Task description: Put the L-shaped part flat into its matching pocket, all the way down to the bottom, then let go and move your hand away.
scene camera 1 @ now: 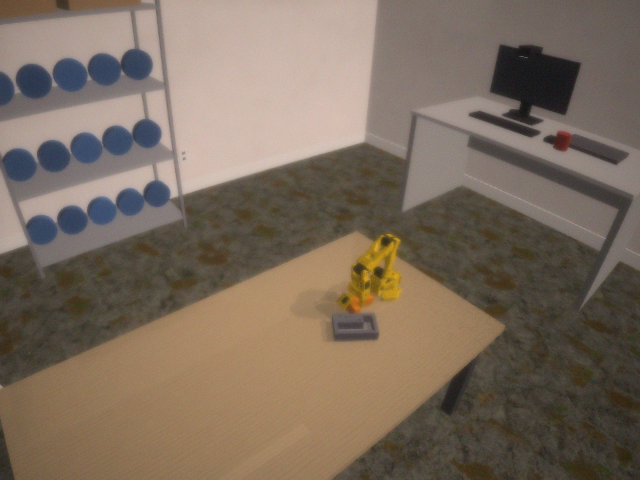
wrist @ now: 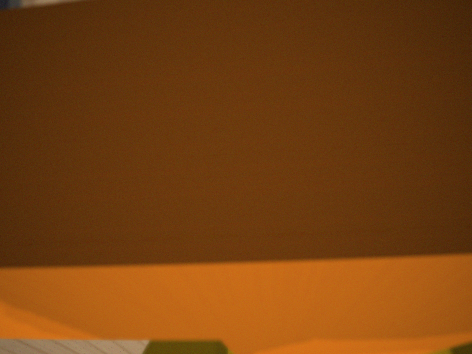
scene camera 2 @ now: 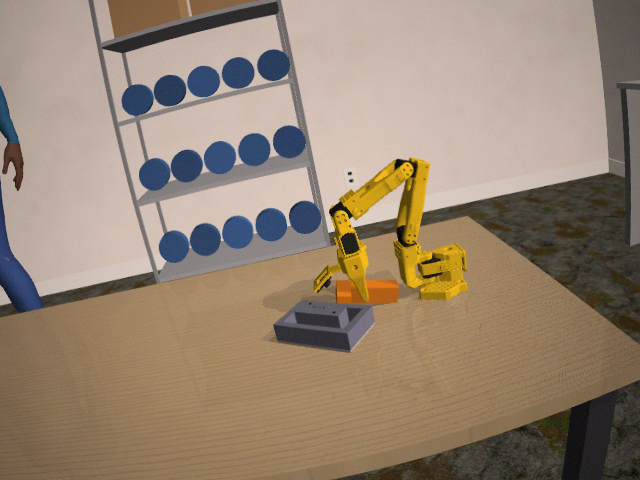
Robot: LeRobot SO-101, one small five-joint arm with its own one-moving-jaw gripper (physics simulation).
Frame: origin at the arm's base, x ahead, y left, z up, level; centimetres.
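Seen in the pictures: hand, tool point: (scene camera 1: pixel 360 306) (wrist: pixel 241 249) (scene camera 2: pixel 365 299); arm's base, link origin: (scene camera 1: pixel 381 294) (scene camera 2: pixel 429 290).
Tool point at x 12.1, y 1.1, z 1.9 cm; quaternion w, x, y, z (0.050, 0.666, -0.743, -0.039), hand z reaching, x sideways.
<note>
Pixels of each thing's top centre, then the offset from my tool point to it. "pt": a spot on its surface instead. Level surfaces: height alone.
- orange L-shaped part, top centre: (scene camera 2: pixel 365 281) (scene camera 1: pixel 362 298) dx -0.4, dy +0.1, dz +3.4 cm
- grey-purple tray, top centre: (scene camera 2: pixel 322 315) (scene camera 1: pixel 355 322) dx +8.2, dy +6.0, dz +1.8 cm
- raised block, surface spot: (scene camera 2: pixel 320 314) (scene camera 1: pixel 353 322) pt dx +8.5, dy +5.4, dz +1.7 cm
- wooden table, surface height: dz -1.9 cm
The orange L-shaped part (scene camera 1: pixel 368 299) (scene camera 2: pixel 383 291) is beside the tray, on the arm's side, outside the pocket. In the wrist view the part (wrist: pixel 235 130) fills most of the picture. My gripper (scene camera 1: pixel 351 303) (scene camera 2: pixel 341 295) is shut on it, one jaw across its near face and the other out to the left. The part is low over the table; whether it touches the table or the tray's wall I cannot tell. The grey-purple tray (scene camera 1: pixel 355 336) (scene camera 2: pixel 312 337) has the pocket, which bends around a raised block (scene camera 1: pixel 349 324) (scene camera 2: pixel 320 314) inside its walls.
The yellow arm's base (scene camera 1: pixel 391 294) (scene camera 2: pixel 443 290) stands on the wooden table (scene camera 1: pixel 206 372) (scene camera 2: pixel 206 403), to the right of the part. A shelf unit with blue discs is at the back left. A desk with a monitor (scene camera 1: pixel 535 77) and a red cup (scene camera 1: pixel 562 141) is at the right.
</note>
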